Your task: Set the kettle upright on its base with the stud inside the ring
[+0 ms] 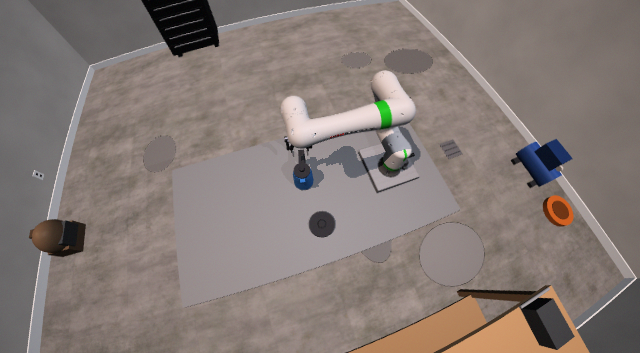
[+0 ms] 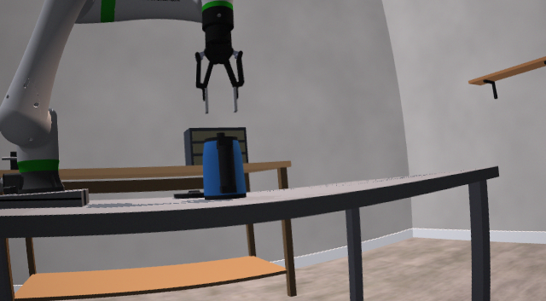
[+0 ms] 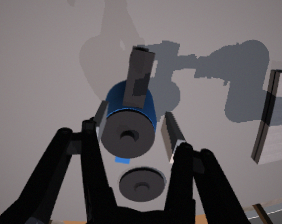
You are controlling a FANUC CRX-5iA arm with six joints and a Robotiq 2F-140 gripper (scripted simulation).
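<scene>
Right now my hand is 170 mm above the blue kettle, 30 mm to the right of it and 10 mm short of it. From my hand the other things lie so: round black base: 360 mm to the left, 250 mm below, 10 mm ahead.
</scene>
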